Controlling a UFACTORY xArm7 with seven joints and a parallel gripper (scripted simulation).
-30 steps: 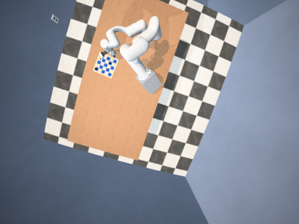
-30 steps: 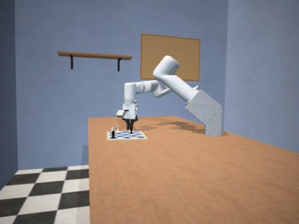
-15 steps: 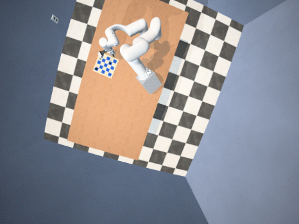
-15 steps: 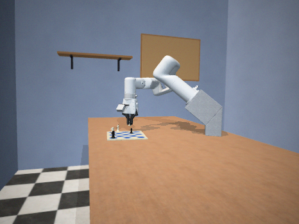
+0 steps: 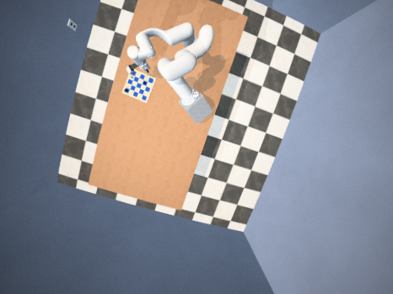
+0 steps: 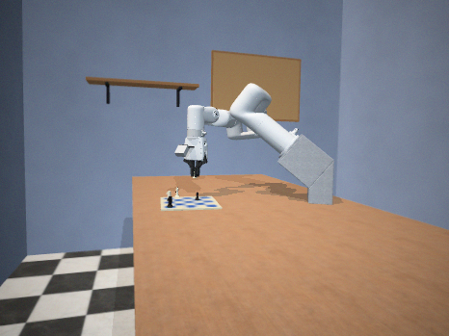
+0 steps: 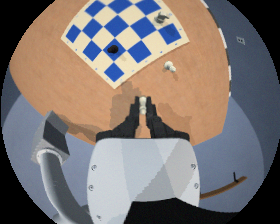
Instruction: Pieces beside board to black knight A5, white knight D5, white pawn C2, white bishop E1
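Right now my hand is 100 mm short of the chessboard, 100 mm to the right of it and 110 mm above it.
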